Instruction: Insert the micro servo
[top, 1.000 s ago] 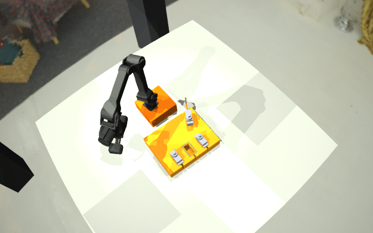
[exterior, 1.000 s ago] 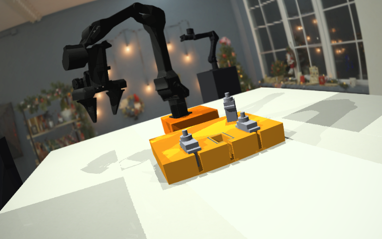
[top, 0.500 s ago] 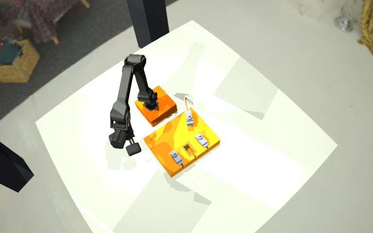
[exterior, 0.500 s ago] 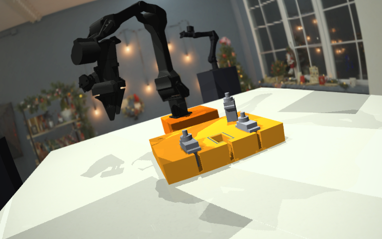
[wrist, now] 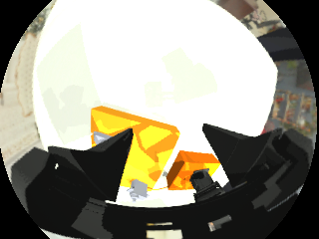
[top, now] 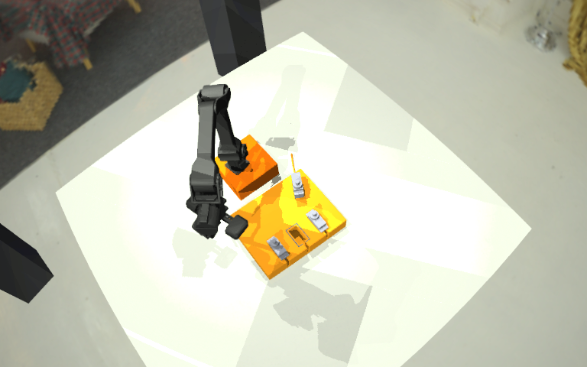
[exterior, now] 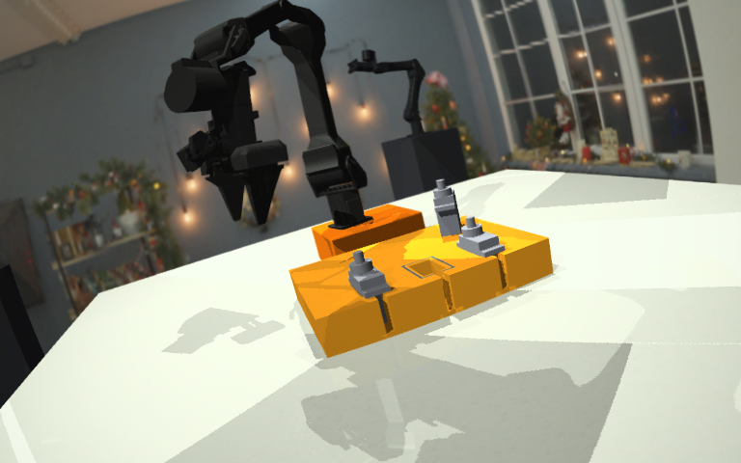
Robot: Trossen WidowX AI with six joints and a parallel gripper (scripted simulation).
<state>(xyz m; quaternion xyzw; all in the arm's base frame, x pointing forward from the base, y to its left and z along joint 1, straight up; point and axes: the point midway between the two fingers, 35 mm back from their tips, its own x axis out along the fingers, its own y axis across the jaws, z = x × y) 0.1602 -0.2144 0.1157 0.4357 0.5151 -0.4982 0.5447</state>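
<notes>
My gripper tip is now 18 cm to the right of the orange deck, 12 cm above it and 5 cm short of it.
</notes>
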